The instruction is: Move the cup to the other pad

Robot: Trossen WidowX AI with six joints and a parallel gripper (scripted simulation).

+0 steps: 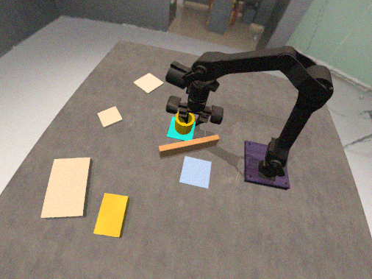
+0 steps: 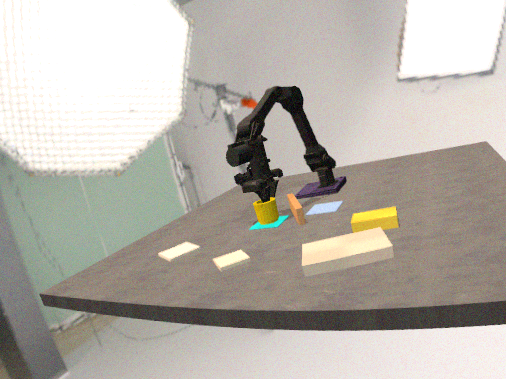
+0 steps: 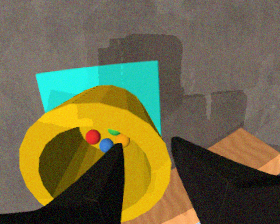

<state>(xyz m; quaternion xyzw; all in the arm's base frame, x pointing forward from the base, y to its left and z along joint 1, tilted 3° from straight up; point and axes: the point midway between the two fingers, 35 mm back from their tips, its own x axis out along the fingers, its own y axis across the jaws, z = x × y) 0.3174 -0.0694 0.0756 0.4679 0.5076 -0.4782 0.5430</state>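
The yellow cup is 20 mm ahead of my gripper tip and 10 mm below it. Also, from my gripper tip: cyan pad: 30 mm ahead, 60 mm below; large cream block: 290 mm ahead, 350 mm to the left, 30 mm below; orange bar: 20 mm behind, 80 mm to the left, 30 mm below.
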